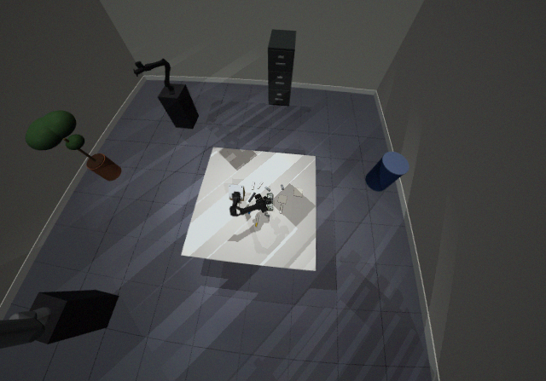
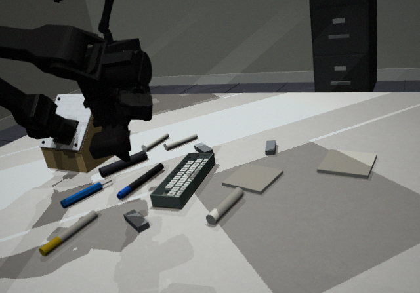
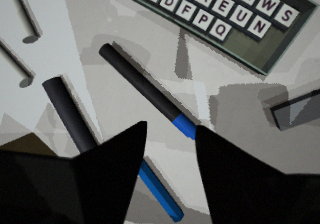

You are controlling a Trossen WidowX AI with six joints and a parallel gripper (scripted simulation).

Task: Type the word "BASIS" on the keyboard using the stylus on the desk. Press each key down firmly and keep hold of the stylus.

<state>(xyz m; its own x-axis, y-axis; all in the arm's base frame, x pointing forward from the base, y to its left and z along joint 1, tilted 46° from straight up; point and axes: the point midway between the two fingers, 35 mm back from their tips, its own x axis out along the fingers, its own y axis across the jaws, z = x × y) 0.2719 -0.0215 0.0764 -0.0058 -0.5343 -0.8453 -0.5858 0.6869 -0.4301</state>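
The blue stylus lies 100 mm behind my gripper tip, 80 mm below it and 20 mm to the right of it. From my gripper tip the other things lie so: blue-tipped pen: 80 mm below, 20 mm behind, 10 mm to the left; then yellow-tipped pen: 170 mm to the right, 80 mm below, 20 mm behind; then dark cylinder: 120 mm behind, 90 mm to the left, 70 mm below.
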